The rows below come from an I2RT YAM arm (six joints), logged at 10 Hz.
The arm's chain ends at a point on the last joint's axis. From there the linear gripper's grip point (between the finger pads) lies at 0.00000 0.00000 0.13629 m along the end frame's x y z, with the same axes.
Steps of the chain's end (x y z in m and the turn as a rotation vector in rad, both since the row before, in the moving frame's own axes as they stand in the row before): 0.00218 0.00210 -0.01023 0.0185 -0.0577 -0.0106; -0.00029 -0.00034 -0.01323 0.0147 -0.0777 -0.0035; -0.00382 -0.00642 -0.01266 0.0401 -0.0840 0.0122; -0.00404 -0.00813 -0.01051 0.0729 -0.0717 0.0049; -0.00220 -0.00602 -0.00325 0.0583 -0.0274 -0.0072
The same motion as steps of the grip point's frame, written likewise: -0.00569 -0.00038 -0.01048 0.0185 -0.0577 -0.0106; -0.01087 -0.00232 -0.01366 0.0147 -0.0777 -0.0035; -0.01522 -0.01195 -0.01325 0.0401 -0.0840 0.0122; -0.01377 -0.01807 -0.01122 0.0729 -0.0717 0.0049; -0.00596 -0.01395 -0.00353 0.0583 -0.0274 -0.0072
